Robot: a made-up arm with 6 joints.
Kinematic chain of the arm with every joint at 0, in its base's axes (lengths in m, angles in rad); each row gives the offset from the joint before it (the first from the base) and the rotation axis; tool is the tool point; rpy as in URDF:
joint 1: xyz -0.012 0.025 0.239 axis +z
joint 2: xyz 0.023 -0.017 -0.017 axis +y
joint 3: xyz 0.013 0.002 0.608 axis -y
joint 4: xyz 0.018 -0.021 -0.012 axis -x
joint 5: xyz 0.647 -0.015 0 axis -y
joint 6: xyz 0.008 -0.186 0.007 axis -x
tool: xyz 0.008 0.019 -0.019 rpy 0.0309 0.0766 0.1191
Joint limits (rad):
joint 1: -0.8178..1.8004
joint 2: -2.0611..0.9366
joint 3: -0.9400..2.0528
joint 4: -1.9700..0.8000
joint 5: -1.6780..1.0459
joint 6: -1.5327..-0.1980
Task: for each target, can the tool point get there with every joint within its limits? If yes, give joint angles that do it. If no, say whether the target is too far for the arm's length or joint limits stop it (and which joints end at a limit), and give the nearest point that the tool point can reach.
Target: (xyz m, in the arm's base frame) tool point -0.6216 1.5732 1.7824
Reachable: no: too far | nearest point -0.2712 0.9692 1.1404 | short by 0.949 m
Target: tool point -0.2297 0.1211 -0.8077
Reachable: no: joint limits stop it (at a limit: joint 2, joint 3, joint 4, joint 6) | nearest point -0.7321 0.3429 -0.6696 | short by 0.566 m
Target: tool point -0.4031 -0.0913 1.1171
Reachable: yes | joints -0.2300 -1.1952 0.1974 -0.3279 -0.1718 -0.8037
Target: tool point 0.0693 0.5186 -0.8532
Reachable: no: joint limits stop it (at a limit: joint 2, joint 6) | nearest point 0.0710 0.5291 -0.1494 | short by 0.704 m
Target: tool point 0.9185 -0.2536 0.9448
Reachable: yes | joints -0.0790 0.4761 0.6829 0.2222 0.7598 -1.3755
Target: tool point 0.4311 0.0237 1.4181
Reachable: yes | joints 0.0768 0.0374 1.3006 -1.5010 -1.2604 -0.8148
